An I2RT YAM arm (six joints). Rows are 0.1 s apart.
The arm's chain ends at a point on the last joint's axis. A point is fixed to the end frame.
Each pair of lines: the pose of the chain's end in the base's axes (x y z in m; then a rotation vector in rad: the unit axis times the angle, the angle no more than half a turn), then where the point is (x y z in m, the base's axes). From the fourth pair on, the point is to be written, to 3 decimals.
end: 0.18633 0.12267 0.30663 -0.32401 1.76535 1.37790
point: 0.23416 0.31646 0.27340
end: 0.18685 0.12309 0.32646 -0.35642 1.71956 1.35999
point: 0.23628 0.31700 0.29640
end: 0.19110 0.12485 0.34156 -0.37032 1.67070 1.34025
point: 0.24426 0.31843 0.31609
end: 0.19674 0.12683 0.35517 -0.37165 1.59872 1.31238
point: 0.257 0.319 0.338
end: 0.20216 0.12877 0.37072 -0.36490 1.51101 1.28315
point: 0.270 0.319 0.365
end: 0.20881 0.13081 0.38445 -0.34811 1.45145 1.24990
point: 0.284 0.319 0.387
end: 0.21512 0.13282 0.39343 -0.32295 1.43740 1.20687
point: 0.299 0.317 0.397
